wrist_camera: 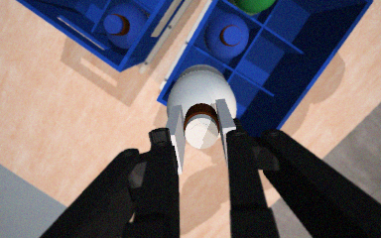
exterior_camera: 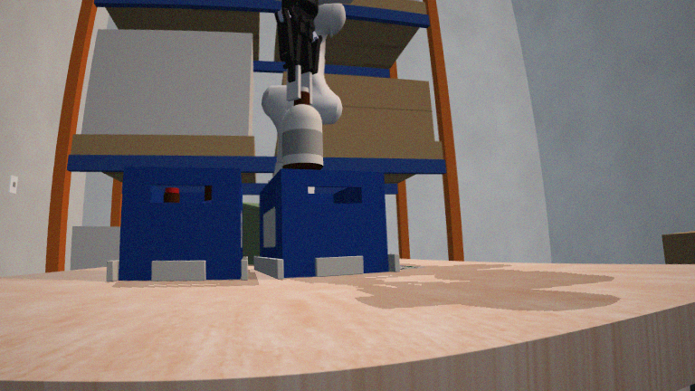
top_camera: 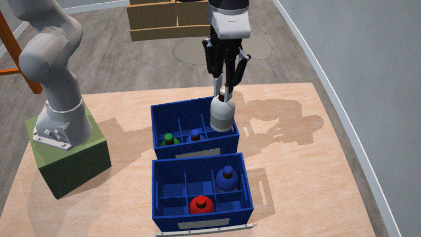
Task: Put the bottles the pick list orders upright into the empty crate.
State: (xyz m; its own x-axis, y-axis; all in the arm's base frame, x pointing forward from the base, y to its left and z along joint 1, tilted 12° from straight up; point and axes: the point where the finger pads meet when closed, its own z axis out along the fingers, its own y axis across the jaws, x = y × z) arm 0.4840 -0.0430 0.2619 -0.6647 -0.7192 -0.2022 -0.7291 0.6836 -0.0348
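The white bottle is 8 cm below my hand. Round my hand: red bottle 26 cm below, 24 cm to the right, 8 cm behind; then green-labelled bottle 26 cm below, 17 cm behind, 2 cm to the right; then blue bottle 26 cm below, 15 cm to the right, 1 cm ahead.
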